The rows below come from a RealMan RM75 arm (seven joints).
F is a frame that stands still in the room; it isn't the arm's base.
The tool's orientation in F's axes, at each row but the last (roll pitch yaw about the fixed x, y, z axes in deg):
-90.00, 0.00, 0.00
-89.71, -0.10, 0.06
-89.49, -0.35, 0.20
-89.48, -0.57, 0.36
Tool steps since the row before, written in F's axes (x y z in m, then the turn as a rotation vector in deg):
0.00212, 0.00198, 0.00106, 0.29, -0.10, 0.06
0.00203, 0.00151, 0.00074, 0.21, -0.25, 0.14
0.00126, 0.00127, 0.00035, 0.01, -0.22, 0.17
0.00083, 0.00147, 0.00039, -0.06, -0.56, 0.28
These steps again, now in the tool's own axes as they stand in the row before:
0.00212, -0.00106, 0.00198, 0.29, -0.06, -0.10
0.00203, -0.00073, 0.00151, 0.21, -0.14, -0.25
0.00127, -0.00033, 0.00127, 0.01, -0.17, -0.22
0.00084, -0.00037, 0.00147, -0.06, -0.29, -0.56

